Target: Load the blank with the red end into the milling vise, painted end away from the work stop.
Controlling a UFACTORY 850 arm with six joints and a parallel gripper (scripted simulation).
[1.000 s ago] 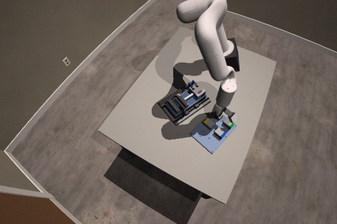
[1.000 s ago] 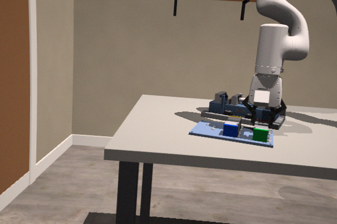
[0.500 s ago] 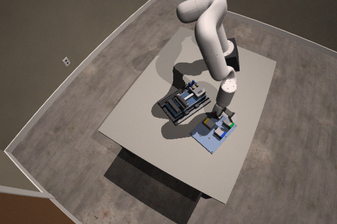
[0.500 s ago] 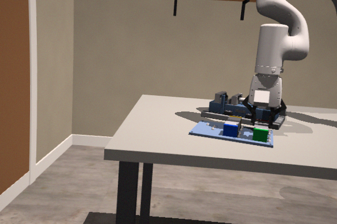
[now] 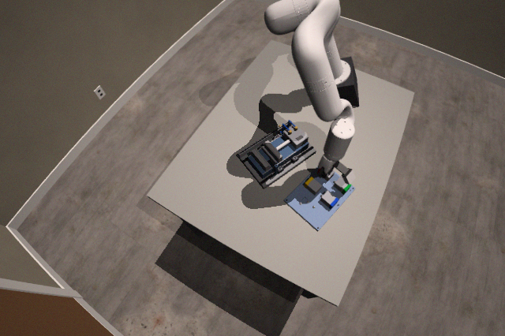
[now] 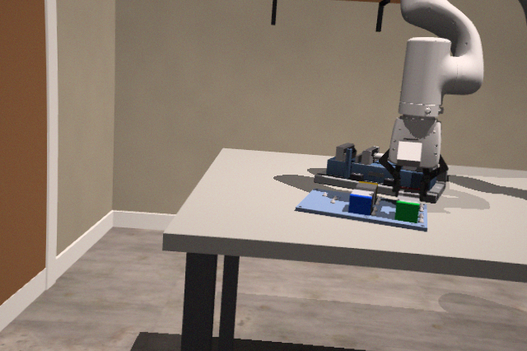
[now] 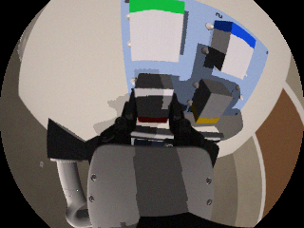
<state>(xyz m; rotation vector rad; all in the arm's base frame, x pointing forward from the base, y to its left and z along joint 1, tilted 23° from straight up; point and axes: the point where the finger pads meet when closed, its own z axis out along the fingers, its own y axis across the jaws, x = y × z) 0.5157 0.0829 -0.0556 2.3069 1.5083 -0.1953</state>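
The fixed jaw lies 6 cm ahead of my hand, 28 cm to the right of it and 3 cm above it. Round my hand: green-ended blank (4 cm ahead, 8 cm to the left, 2 cm below); then red-ended blank (2 cm below); then yellow-ended blank (8 cm ahead, 4 cm to the right, 2 cm below).
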